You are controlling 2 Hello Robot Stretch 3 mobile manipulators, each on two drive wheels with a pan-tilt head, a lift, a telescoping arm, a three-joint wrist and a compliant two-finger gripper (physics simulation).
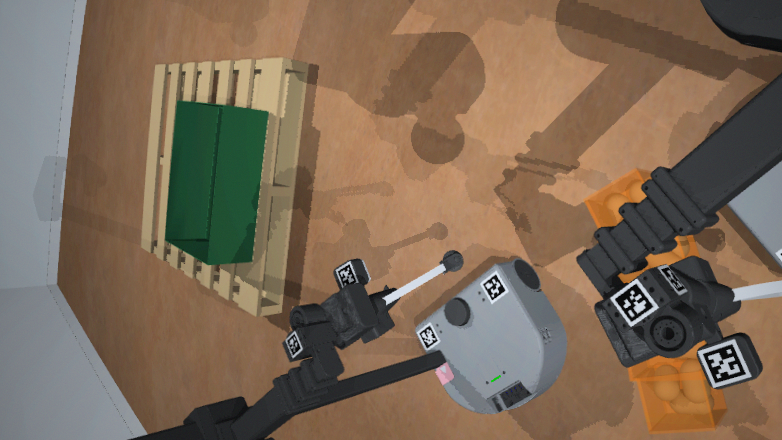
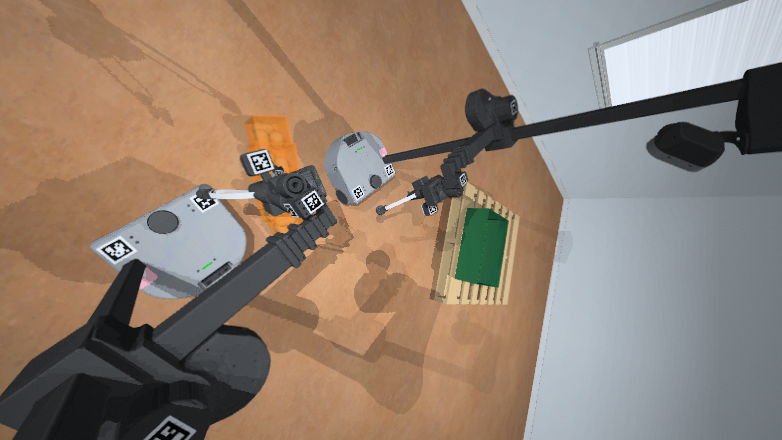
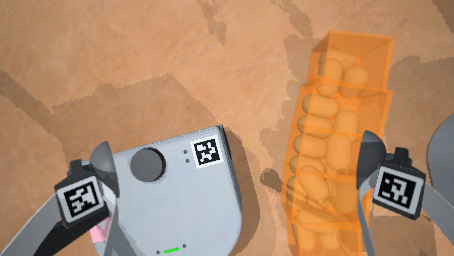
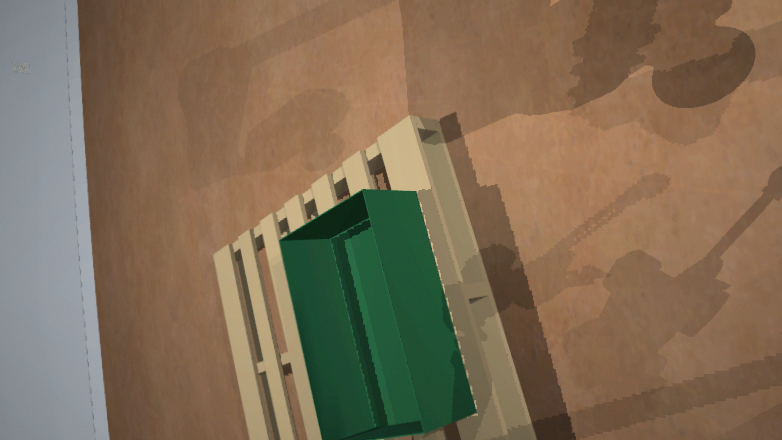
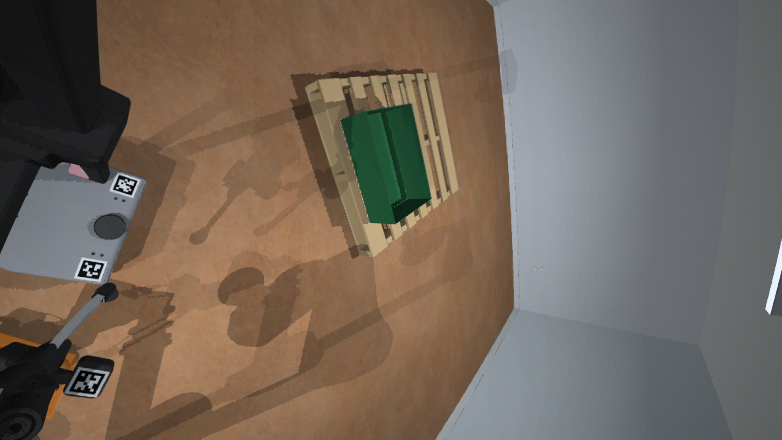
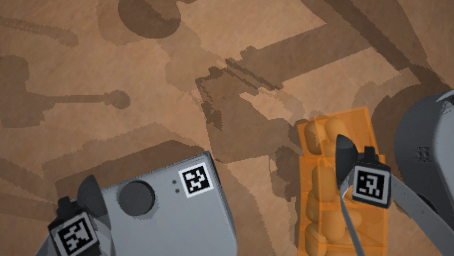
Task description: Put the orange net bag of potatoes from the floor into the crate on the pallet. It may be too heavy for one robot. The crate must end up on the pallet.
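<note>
The orange net bag of potatoes [image 1: 678, 396] [image 2: 270, 131] [image 3: 340, 150] [image 6: 330, 225] lies on the floor between the two robot bases. The green crate [image 1: 235, 180] [image 2: 481, 246] [image 4: 415, 306] [image 5: 393, 164] stands upright and empty on the wooden pallet [image 1: 270, 82] [image 4: 404, 153]. The r1 gripper [image 3: 237, 162] [image 2: 267, 191] is open and empty, high above the gap between r1's base and the bag, with one finger seen over the bag. The r2 gripper [image 6: 219, 180] [image 1: 382, 306] is open and empty, high above the gap between r2's base and the bag. Neither touches the bag.
The r1 base [image 2: 180, 240] stands on one side of the bag and the r2 base [image 1: 492, 339] [image 2: 355, 164] on the other, nearer the pallet. The r2 mast [image 2: 628, 106] rises beside its base. A wall [image 4: 32, 218] runs behind the pallet.
</note>
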